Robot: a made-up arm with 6 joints.
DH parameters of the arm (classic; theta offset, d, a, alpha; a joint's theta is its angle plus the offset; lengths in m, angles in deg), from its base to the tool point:
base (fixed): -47.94 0 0.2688 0
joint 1: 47.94 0.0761 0.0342 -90
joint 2: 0 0.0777 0.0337 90
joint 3: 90 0.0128 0.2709 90
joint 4: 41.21 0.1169 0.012 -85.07
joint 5: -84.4 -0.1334 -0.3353 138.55
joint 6: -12.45 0 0.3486 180
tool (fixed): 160.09 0.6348 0 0
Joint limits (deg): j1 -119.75..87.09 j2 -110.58..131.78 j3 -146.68..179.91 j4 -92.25..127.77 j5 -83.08..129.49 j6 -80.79..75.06
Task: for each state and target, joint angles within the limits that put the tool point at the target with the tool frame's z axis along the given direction. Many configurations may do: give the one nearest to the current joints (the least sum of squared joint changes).
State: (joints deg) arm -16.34 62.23 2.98 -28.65 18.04 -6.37
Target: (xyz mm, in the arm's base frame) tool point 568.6 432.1 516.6 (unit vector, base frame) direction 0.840 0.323 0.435
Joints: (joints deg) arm -5.53 95.10 27.39 -42.35 24.18 -18.91
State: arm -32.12 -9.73 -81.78 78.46 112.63 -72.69
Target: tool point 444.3 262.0 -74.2 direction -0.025 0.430 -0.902
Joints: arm -12.46 -38.95 -72.62 104.28 79.21 -19.04
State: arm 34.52 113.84 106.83 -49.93 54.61 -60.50
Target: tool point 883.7 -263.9 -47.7 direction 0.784 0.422 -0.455
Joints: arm 68.64 124.22 130.67 -37.36 43.46 -66.80
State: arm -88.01 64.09 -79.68 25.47 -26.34 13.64
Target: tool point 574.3 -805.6 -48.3 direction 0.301 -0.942 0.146
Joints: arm -64.60 61.55 -48.60 -11.30 -28.70 39.29
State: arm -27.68 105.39 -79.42 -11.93 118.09 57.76
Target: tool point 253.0 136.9 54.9 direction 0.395 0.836 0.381
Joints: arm 9.95 126.28 -110.71 10.59 117.81 15.02
